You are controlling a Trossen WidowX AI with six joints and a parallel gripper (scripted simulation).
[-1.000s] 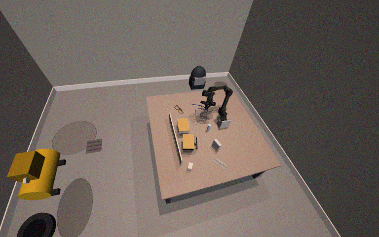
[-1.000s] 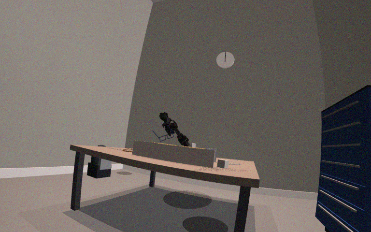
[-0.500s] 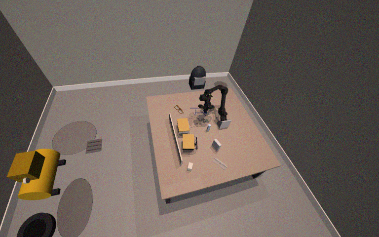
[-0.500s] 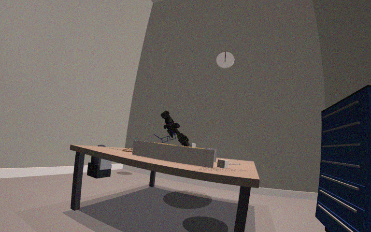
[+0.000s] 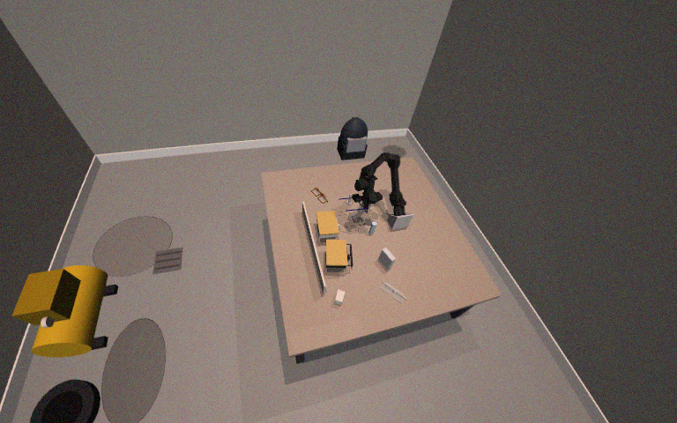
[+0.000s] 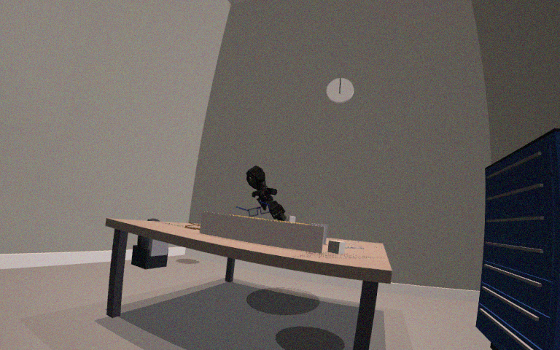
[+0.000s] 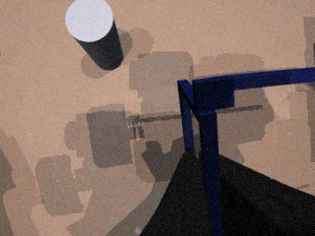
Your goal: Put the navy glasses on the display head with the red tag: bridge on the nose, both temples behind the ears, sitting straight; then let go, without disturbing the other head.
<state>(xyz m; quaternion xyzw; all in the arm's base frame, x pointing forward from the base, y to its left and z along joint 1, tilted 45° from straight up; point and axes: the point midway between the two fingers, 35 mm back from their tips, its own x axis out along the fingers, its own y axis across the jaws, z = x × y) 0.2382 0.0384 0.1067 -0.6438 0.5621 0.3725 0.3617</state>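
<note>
The small blue cylinder is 110 mm below my gripper tip, 80 mm to the left of it and 40 mm behind it. Also, from my gripper tip: grey box 320 mm to the left, 100 mm below, 60 mm behind; then long grey board 360 mm ahead, 140 mm to the left, 100 mm below; then upright peg 190 mm to the right, 130 mm below, 40 mm ahead.
</note>
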